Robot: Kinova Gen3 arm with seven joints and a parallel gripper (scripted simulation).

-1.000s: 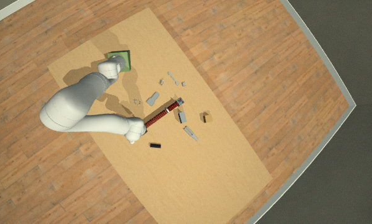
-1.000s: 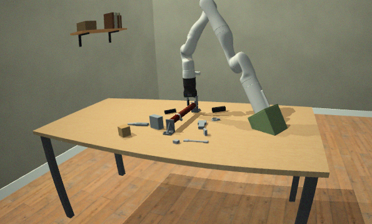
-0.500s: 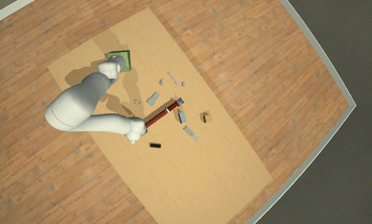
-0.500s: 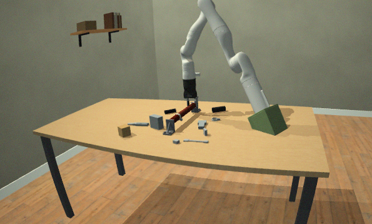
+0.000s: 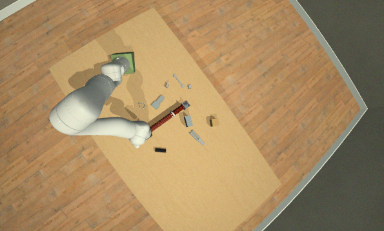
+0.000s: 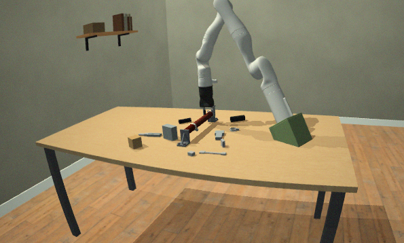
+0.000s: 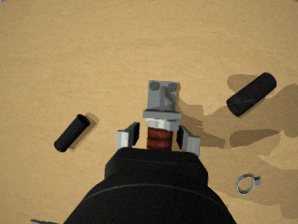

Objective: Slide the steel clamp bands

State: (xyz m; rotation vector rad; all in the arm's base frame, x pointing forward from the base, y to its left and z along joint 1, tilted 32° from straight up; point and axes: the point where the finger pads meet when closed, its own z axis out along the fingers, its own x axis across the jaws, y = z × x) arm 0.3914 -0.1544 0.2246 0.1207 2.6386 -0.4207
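Right now the grey block is 140 mm ahead of my hand, 270 mm to the left of it and 20 mm below it. The rest, counted from my hand: wrench: 100 mm behind, 430 mm to the left, 60 mm below; wooden cube: 280 mm ahead, 390 mm to the left, 30 mm below.
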